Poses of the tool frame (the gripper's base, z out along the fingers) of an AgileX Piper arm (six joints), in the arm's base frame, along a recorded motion.
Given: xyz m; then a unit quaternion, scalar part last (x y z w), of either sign.
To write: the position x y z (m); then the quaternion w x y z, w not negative. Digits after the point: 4 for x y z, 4 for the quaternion.
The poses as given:
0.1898 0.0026 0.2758 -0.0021 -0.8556 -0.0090 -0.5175
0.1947 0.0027 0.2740 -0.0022 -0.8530 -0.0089 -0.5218
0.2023 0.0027 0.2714 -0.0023 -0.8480 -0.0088 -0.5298
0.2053 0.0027 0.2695 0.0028 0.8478 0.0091 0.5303
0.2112 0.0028 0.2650 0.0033 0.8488 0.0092 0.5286
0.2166 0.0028 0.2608 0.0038 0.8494 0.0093 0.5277
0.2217 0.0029 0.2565 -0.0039 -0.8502 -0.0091 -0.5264
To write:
0.1898 0.0026 0.2758 0.5175 0.0021 0.8556 0.0090
0.1947 0.0027 0.2740 0.5218 0.0022 0.8530 0.0089
0.2023 0.0027 0.2714 0.5298 0.0023 0.8480 0.0088
0.2053 0.0027 0.2695 0.5303 0.0028 0.8478 0.0091
0.2112 0.0028 0.2650 0.5286 0.0033 0.8488 0.0092
0.2166 0.0028 0.2608 0.5277 0.0038 0.8494 0.0093
0.2217 0.0029 0.2565 0.5264 0.0039 0.8502 0.0091

